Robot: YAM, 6 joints.
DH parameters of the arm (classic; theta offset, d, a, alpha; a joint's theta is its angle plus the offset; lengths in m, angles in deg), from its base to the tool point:
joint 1: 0 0.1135 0.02 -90
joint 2: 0 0 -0.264 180
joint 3: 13.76 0 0.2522 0
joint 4: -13.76 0 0.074 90
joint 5: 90 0 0 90
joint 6: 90 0.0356 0 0
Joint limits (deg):
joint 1: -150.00..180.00
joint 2: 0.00..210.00
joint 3: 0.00..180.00
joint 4: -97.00..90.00
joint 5: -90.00..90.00
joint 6: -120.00..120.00
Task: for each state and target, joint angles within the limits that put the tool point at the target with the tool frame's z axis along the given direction. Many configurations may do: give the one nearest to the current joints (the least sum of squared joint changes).
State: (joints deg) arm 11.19 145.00 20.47 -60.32 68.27 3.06
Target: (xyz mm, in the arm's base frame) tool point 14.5 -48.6 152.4 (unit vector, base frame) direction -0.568 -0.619 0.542
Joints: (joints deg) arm -37.41 165.33 0.13 -96.91 56.82 3.06
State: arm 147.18 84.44 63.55 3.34 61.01 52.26
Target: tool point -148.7 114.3 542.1 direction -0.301 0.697 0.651
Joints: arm 147.03 60.98 76.01 30.82 24.90 52.26
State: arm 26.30 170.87 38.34 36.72 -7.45 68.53
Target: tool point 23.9 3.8 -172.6 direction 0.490 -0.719 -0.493
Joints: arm 77.61 192.34 39.45 12.44 39.26 68.53
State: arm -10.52 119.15 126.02 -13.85 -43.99 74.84
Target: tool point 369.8 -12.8 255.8 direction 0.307 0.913 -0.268
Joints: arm -7.20 101.15 76.69 -30.17 -70.81 74.84
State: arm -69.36 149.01 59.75 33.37 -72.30 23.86
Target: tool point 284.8 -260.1 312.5 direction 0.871 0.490 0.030
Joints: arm -47.56 98.98 68.49 38.04 -76.81 23.86
